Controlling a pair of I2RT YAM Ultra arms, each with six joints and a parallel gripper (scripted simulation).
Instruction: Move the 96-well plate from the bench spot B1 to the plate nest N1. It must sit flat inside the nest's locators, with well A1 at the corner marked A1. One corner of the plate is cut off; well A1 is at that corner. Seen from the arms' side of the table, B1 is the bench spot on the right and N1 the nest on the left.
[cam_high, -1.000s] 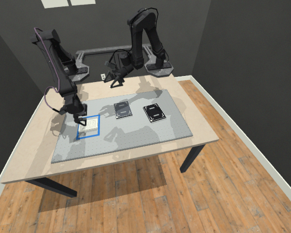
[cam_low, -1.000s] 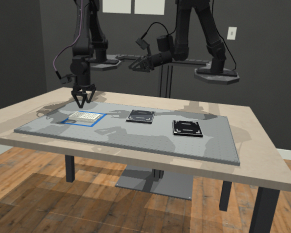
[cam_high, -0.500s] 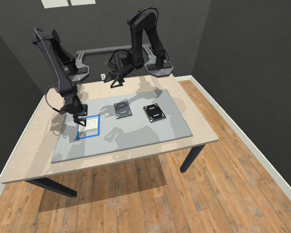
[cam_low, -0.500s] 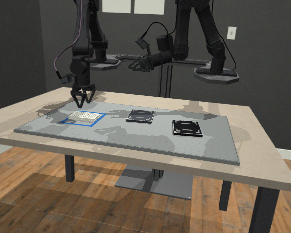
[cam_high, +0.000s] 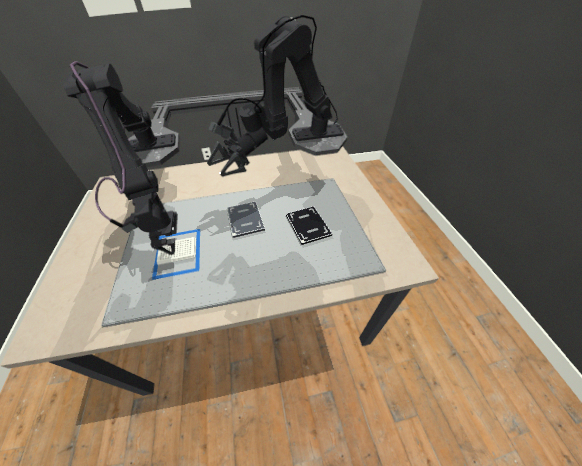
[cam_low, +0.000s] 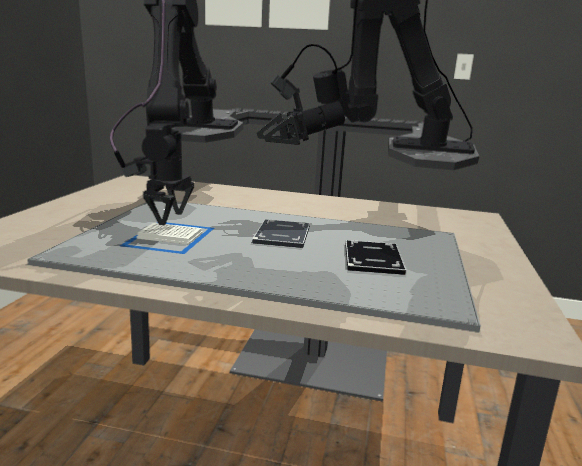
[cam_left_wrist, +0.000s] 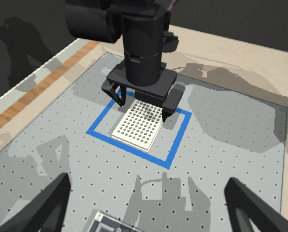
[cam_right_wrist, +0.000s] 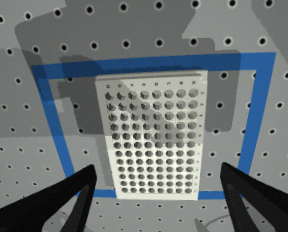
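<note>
The white 96-well plate lies 4 cm below my right hand. From my right hand the other things lie so: black plate nest 48 cm to the left, 8 cm behind, 4 cm below.
</note>
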